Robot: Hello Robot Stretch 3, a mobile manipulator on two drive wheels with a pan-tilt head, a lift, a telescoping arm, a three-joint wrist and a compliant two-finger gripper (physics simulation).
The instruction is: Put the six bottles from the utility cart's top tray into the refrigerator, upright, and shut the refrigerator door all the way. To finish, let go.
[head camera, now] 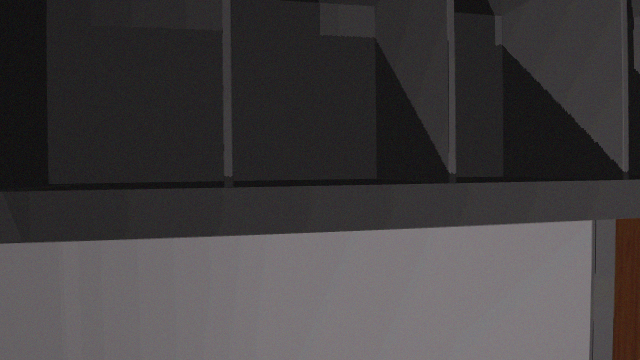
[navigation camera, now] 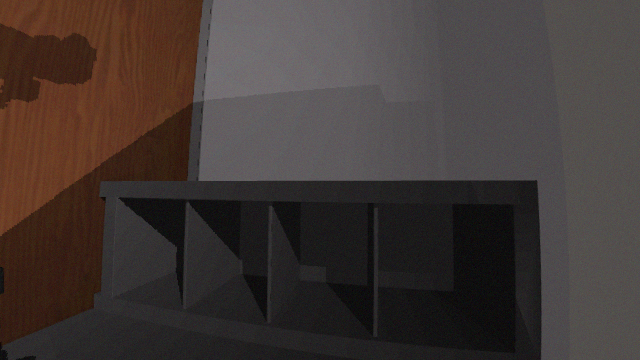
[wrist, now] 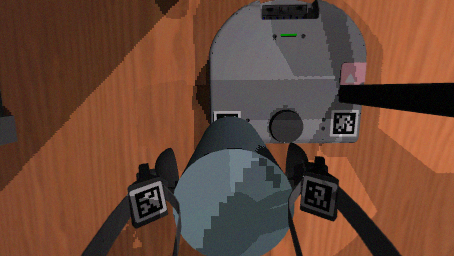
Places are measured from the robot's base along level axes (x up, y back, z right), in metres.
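Pixels of known places: gripper, between the fingertips: (wrist: 231, 163); robot's base, origin of its link: (wrist: 272, 115).
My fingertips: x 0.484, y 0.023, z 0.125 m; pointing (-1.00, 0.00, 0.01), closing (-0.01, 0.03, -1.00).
Note:
For each thing: its top centre in the pictures, then the offset to it from my fingertips. "spot": a spot on its surface instead. Level surfaces: height alone.
- blue-grey cylindrical bottle, centre of its top: (wrist: 233, 208) dx +0.056, dy -0.007, dz +0.000 m
- dark grey unit with upright dividers, a spot on its surface: (head camera: 320, 207) spot: dx +0.688, dy -0.052, dz +0.638 m
- wooden floor, height of its surface: dx -0.484 m
A blue-grey cylindrical bottle (wrist: 232, 200) stands between the two fingers of my gripper (wrist: 231, 163) in the wrist view, its round pale end toward the camera. The gripper is shut on the bottle, with a finger against each side. The bottle is held above the floor, beside the robot's base, and hides a corner of that base. The other bottles and the cart's top tray do not show in any view. I cannot make out the refrigerator or its door.
A dark grey unit with upright dividers (head camera: 320, 207) (navigation camera: 320, 191) stands close by in the head and navigation views, with a pale grey surface (head camera: 320, 295) (navigation camera: 320, 140) beyond it. The robot's grey base (wrist: 250, 60) lies on the wooden floor (navigation camera: 145, 65) (wrist: 100, 140). A grey object (wrist: 7, 131) shows at the wrist view's left edge.

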